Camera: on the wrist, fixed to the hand. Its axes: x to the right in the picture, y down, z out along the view.
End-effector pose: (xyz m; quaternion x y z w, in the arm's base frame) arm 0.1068 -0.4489 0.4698 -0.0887 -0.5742 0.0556 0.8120
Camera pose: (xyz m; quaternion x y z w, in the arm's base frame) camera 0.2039 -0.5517 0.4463 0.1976 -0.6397 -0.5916 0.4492
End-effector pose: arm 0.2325 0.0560 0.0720 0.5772 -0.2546 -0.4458 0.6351
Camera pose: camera 0.2926 0.1240 -0.0389 0.3562 0.1547 -0.9044 0.1767
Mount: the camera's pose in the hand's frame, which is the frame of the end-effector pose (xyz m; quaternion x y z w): -0.0089 -0.0945 -0.1074 -0.1750 -0.2200 -0.6756 0.6816
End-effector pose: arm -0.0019 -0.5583 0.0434 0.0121 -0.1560 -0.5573 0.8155
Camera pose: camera -0.0616 -0.6025 -0.0792 -0.1517 -0.1800 -0.9607 0.1471
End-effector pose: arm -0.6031 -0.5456 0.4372 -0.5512 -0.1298 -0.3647 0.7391
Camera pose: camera -0.6964 -0.6517 0.4615 -0.4976 -0.5596 -0.6494 0.1324
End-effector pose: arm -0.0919 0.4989 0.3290 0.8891 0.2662 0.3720 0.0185
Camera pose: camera -0.2126 0.5579 0.3790 0.5047 0.7129 0.0920 0.4781
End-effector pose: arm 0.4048 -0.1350 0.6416 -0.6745 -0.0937 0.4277 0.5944
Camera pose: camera 0.5093 -0.1921 0.7213 -0.4064 -0.7252 0.0219 0.5554
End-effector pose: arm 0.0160 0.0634 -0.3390 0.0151 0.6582 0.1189 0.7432
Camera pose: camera -0.0756 -0.0445 -0.3615 -0.5383 0.2745 -0.3092 0.7343
